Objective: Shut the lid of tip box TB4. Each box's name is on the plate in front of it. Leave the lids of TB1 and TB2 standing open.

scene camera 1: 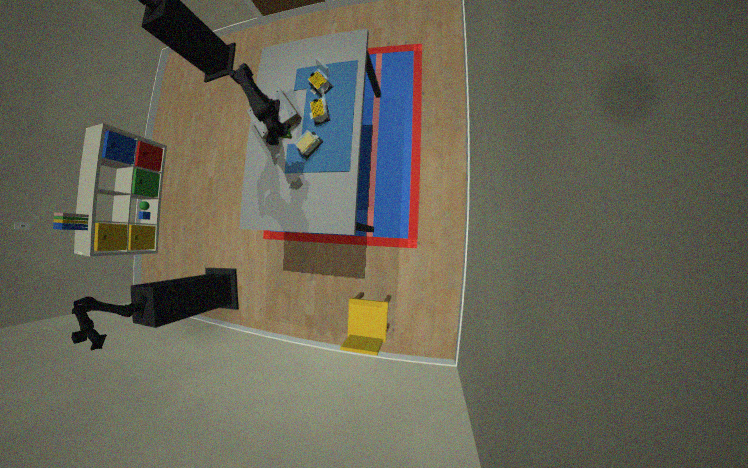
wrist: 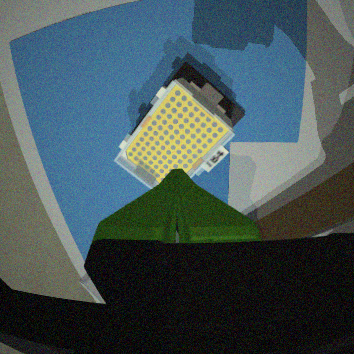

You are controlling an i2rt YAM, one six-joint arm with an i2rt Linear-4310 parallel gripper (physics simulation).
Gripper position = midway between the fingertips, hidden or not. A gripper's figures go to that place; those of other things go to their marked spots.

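Labels:
My gripper (wrist: pixel 176 177), 13 cm from the lens. Clear lid (wrist: pixel 179 131), 23 cm from the lens.

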